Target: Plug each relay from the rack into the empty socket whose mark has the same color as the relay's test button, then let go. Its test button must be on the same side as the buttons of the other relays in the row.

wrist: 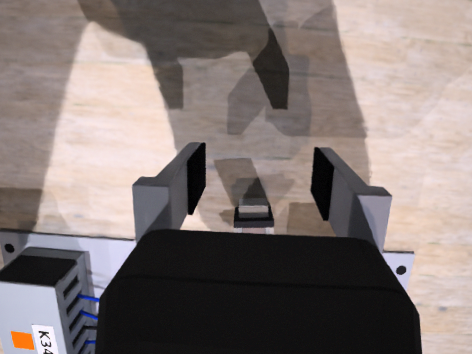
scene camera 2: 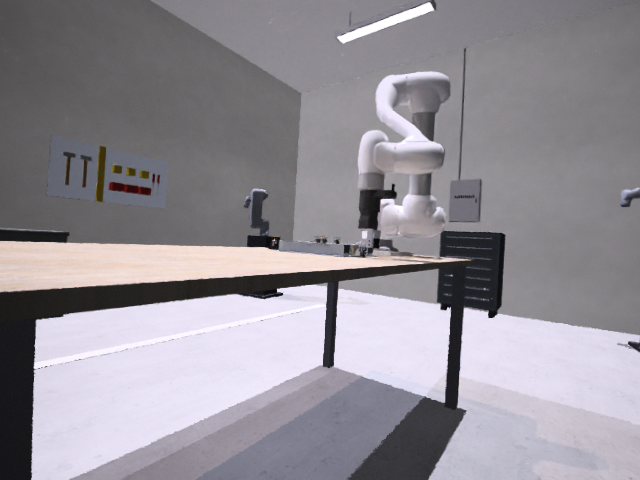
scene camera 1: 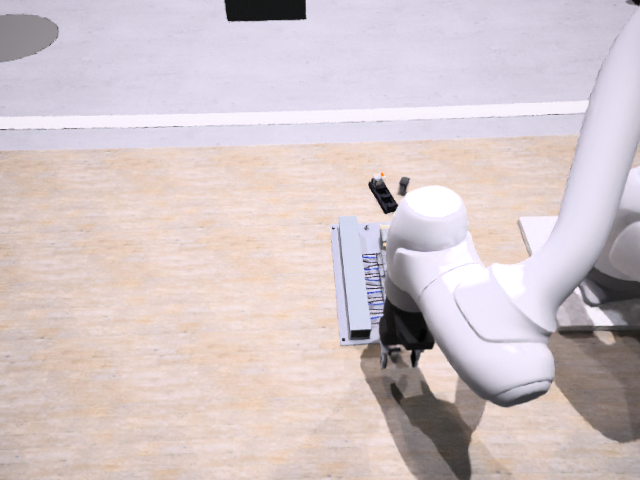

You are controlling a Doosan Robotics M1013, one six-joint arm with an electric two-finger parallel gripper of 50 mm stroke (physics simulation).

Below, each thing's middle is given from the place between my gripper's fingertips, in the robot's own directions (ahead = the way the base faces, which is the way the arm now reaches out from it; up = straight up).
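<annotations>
Relative to the panel [scene camera 1: 335, 236], my gripper is 3 cm above it, and it's also 6 cm past it and 21 cm to the left of it.
</annotations>
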